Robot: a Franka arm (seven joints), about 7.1 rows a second.
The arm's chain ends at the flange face. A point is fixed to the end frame.
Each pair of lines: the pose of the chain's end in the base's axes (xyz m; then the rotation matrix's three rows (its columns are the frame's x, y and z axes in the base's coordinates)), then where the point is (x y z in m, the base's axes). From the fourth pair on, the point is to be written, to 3 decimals.
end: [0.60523, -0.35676, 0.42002], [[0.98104, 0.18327, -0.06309], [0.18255, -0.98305, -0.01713], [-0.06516, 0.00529, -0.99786]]
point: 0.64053 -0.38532 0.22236
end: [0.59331, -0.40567, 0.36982], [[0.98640, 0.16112, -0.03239], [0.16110, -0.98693, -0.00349], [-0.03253, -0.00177, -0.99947]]
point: 0.63410 -0.43260 0.17299
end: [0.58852, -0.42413, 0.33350], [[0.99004, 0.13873, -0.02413], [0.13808, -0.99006, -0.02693], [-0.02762, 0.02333, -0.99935]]
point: 0.63033 -0.45672 0.13774
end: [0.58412, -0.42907, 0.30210], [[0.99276, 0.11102, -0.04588], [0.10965, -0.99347, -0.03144], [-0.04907, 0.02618, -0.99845]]
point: 0.621 -0.464 0.106
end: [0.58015, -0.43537, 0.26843], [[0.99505, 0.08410, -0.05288], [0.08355, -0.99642, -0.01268], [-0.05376, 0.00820, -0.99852]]
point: 0.615 -0.468 0.071
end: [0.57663, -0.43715, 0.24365], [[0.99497, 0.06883, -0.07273], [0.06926, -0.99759, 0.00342], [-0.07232, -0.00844, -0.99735]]
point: 0.607 -0.467 0.045
